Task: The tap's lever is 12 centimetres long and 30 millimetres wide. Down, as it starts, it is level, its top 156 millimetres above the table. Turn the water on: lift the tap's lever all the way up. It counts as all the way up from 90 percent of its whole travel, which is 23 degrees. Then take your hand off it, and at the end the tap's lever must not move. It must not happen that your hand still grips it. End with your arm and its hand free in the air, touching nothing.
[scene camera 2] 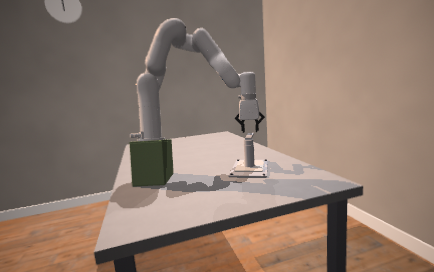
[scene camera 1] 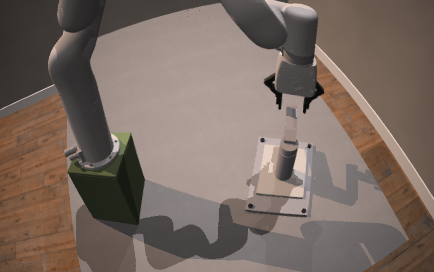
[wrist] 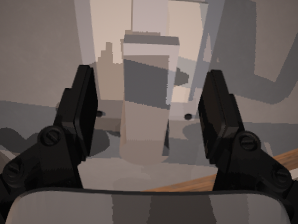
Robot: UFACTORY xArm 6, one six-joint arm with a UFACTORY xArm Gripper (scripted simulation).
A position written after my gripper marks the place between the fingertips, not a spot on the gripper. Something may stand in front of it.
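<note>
My gripper (scene camera 1: 292,107) is visible, and you'd find it in the wrist view (wrist: 149,85) too. There's also a tap (scene camera 1: 282,182), and the wrist view (wrist: 152,56) shows that tap as well.
</note>
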